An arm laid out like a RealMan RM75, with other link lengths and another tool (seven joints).
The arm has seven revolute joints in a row. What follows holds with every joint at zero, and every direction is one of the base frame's.
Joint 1 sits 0.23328 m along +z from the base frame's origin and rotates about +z.
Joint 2 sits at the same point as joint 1 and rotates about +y.
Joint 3 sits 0.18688 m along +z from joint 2 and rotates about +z.
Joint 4 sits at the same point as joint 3 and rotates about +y.
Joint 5 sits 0.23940 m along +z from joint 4 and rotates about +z.
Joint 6 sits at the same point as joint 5 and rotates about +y.
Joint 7 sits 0.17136 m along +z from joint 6 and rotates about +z.
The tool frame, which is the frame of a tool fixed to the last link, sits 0.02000 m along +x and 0.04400 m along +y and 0.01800 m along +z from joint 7; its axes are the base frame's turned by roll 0.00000, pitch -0.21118 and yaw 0.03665 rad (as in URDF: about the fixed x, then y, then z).
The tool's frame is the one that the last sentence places.
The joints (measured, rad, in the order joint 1, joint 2, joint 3, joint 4, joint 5, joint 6, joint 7), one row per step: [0.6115 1.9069 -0.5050 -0.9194 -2.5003 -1.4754 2.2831]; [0.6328 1.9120 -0.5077 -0.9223 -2.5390 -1.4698 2.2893]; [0.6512 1.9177 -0.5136 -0.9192 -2.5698 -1.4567 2.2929]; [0.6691 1.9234 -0.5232 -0.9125 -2.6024 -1.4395 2.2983]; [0.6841 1.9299 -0.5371 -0.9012 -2.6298 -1.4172 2.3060]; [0.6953 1.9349 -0.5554 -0.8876 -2.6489 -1.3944 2.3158]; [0.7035 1.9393 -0.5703 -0.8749 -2.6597 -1.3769 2.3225]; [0.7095 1.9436 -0.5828 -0.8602 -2.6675 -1.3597 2.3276]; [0.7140 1.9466 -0.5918 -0.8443 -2.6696 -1.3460 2.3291]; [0.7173 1.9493 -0.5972 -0.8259 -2.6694 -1.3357 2.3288]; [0.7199 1.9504 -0.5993 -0.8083 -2.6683 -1.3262 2.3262]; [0.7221 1.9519 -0.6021 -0.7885 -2.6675 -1.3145 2.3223]
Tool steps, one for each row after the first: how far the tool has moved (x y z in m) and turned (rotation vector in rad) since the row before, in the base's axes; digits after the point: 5 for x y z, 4 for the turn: [-0.00153 0.00314 -0.00240 -0.0135 -0.0287 0.0003]; [-0.00096 0.00348 -0.00363 -0.0101 -0.0253 0.0016]; [-0.00015 0.00347 -0.00453 -0.0113 -0.0283 -0.0009]; [0.00033 0.00336 -0.00592 -0.0104 -0.0252 -0.0030]; [0.00037 0.00291 -0.00615 -0.0096 -0.0208 -0.0036]; [-0.00015 0.00197 -0.00555 -0.0085 -0.0124 -0.0012]; [0.00044 0.00128 -0.00572 -0.0077 -0.0084 -0.0025]; [0.00026 0.00063 -0.00530 -0.0073 -0.0022 -0.0010]; [0.00050 -0.00042 -0.00560 -0.0092 0.0035 -0.0029]; [0.00086 -0.00042 -0.00441 -0.0064 0.0039 -0.0023]; [0.00137 -0.00068 -0.00508 -0.0072 0.0030 -0.0024]
